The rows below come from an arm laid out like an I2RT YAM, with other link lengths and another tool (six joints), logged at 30 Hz.
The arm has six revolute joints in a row. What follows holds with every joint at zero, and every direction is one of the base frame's. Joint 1 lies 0.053 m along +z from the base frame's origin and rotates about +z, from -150 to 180 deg. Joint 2 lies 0.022 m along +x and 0.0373 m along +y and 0.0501 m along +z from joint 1 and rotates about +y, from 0 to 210 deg. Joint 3 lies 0.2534 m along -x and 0.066 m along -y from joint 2 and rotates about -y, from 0 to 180 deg. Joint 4 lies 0.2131 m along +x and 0.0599 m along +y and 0.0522 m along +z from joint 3 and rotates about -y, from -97 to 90 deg. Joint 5 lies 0.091 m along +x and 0.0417 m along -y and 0.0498 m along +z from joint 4 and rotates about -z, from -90 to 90 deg. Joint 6 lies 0.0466 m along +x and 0.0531 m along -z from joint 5 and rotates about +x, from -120 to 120 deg. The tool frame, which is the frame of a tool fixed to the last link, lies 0.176 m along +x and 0.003 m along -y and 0.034 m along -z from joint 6; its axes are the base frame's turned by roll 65.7, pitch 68.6 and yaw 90 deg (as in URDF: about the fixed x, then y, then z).
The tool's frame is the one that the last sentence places.
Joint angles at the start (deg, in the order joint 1, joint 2, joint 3, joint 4, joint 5, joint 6): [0.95, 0.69, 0.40, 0.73, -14.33, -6.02]
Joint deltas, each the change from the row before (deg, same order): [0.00, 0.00, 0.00, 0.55, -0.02, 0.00]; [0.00, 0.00, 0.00, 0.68, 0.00, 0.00]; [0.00, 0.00, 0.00, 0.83, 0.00, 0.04]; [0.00, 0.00, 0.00, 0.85, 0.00, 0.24]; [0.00, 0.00, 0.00, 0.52, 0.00, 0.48]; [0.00, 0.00, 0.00, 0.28, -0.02, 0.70]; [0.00, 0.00, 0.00, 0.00, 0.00, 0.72]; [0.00, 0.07, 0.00, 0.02, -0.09, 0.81]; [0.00, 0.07, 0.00, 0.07, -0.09, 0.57]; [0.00, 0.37, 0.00, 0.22, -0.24, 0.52]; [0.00, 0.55, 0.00, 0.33, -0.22, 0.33]
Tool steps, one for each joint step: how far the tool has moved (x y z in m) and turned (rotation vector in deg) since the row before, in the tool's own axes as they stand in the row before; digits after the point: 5 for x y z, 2 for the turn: [-0.00286, 0.00057, 0.00062, -0.16, -0.41, -0.33]; [-0.00356, 0.00063, 0.00073, -0.17, -0.51, -0.41]; [-0.00433, 0.00079, 0.00089, -0.21, -0.64, -0.47]; [-0.00438, 0.00091, 0.00096, -0.22, -0.74, -0.30]; [-0.00259, 0.00072, 0.00067, -0.14, -0.59, 0.12]; [-0.00125, 0.00068, 0.00050, -0.10, -0.49, 0.47]; [0.00019, 0.00035, 0.00016, 0.00, -0.30, 0.66]; [0.00053, 0.00061, 0.00032, -0.07, -0.27, 0.78]; [0.00021, 0.00055, 0.00033, -0.09, -0.21, 0.53]; [0.00096, 0.00071, 0.00063, -0.18, -0.03, 0.60]; [0.00113, 0.00039, 0.00062, -0.14, 0.09, 0.47]
